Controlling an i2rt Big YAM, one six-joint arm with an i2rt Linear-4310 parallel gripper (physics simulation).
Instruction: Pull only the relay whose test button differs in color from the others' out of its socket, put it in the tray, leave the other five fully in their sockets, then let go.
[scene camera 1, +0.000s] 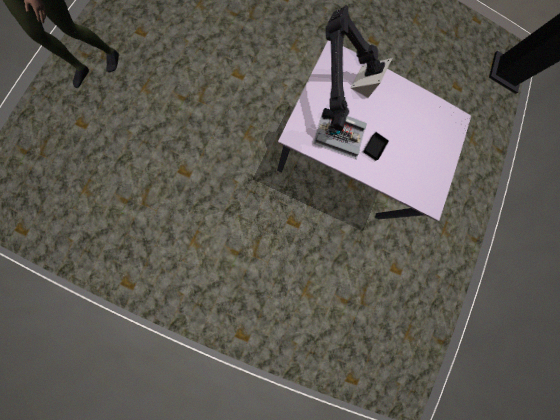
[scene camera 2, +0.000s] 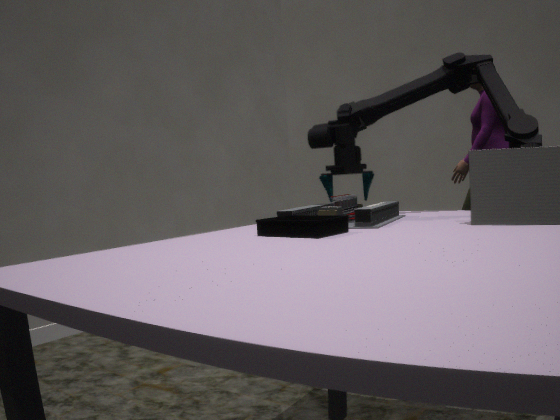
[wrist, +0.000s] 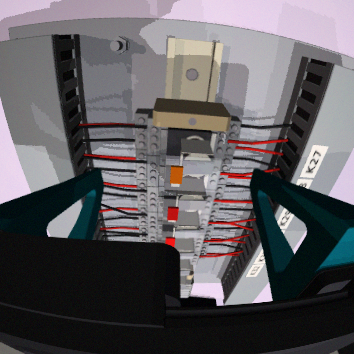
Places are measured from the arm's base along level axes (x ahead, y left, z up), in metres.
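Where they show: gripper, between the fingertips: (scene camera 1: 332, 127) (scene camera 2: 348, 201) (wrist: 176, 176); arm's base, origin of its link: (scene camera 1: 374, 70) (scene camera 2: 530, 177).
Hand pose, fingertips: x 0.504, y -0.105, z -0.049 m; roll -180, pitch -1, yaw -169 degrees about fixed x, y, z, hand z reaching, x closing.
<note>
Each offset is from my fingertips to the top centre of the thing.
A row of relays with clear housings sits in sockets on the panel @(0.070 m left, 0.014 m back, 0.040 m down) (scene camera 1: 353, 146) (wrist: 102, 75). In the wrist view, one relay has an orange test button @(0.014 m right, 0.003 m ahead, 0.019 m up) (wrist: 176, 175). Red test buttons show on relays nearer the camera, such as one red button @(0.014 m left, 0.000 m ahead, 0.019 m up) (wrist: 172, 214) and another red button @(0.041 m left, 0.003 m back, 0.019 m up) (wrist: 170, 242). The remaining buttons are hidden or unclear. My gripper (scene camera 1: 339, 131) (scene camera 2: 349, 199) (wrist: 176, 176) is open and empty, pointing down above the relay row, its teal fingertips on either side of the orange-button relay's line. The black tray @(0.331 m left, 0.040 m back, 0.015 m down) (scene camera 1: 382, 148) (scene camera 2: 300, 227) stands beside the panel.
Slotted wire ducts (scene camera 2: 377, 213) (wrist: 67, 82) flank the sockets, with red and black wires running between. A tan end stop @(0.033 m right, 0.003 m back, 0.010 m down) (wrist: 191, 121) closes the far end of the row. A pale upright plate (scene camera 1: 364, 77) (scene camera 2: 515, 187) stands near the arm base. A person (scene camera 1: 55, 30) (scene camera 2: 485, 125) stands beyond the table.
</note>
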